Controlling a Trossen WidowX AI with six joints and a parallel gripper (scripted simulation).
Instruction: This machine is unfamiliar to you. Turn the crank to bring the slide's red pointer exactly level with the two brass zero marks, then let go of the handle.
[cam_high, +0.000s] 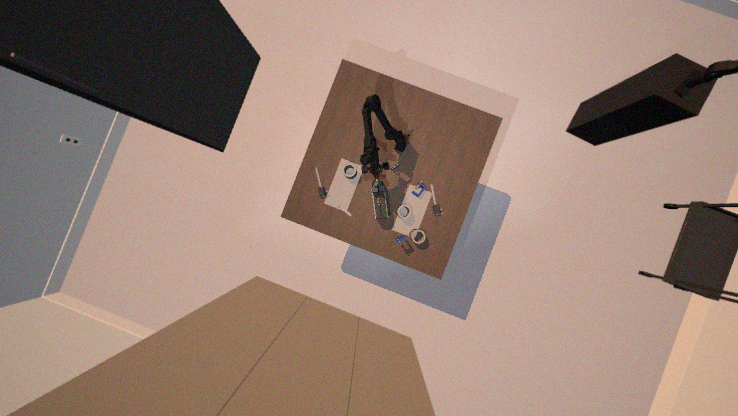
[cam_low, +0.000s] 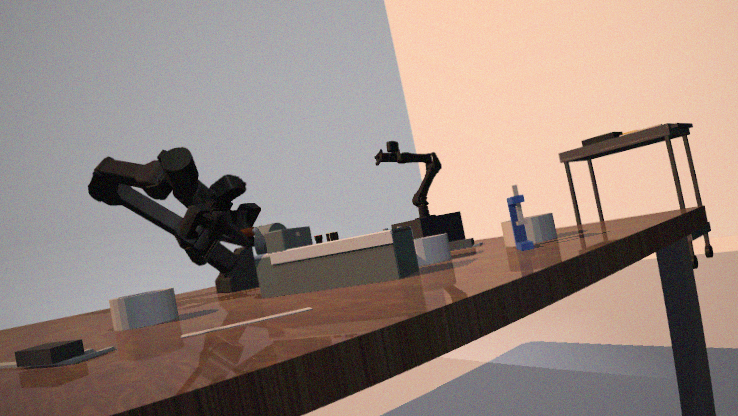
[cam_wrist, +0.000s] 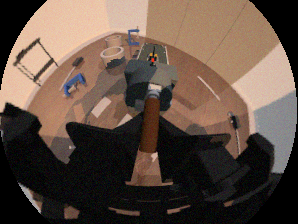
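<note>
The red pointer lies 11 cm ahead of my gripper tip, 8 cm to the left of it and 1 cm below it. Round my gripper tip: crank handle (2 cm above, 1 cm to the right, 1 cm behind); thin white rod (31 cm ahead, 11 cm to the right, 9 cm below).
</note>
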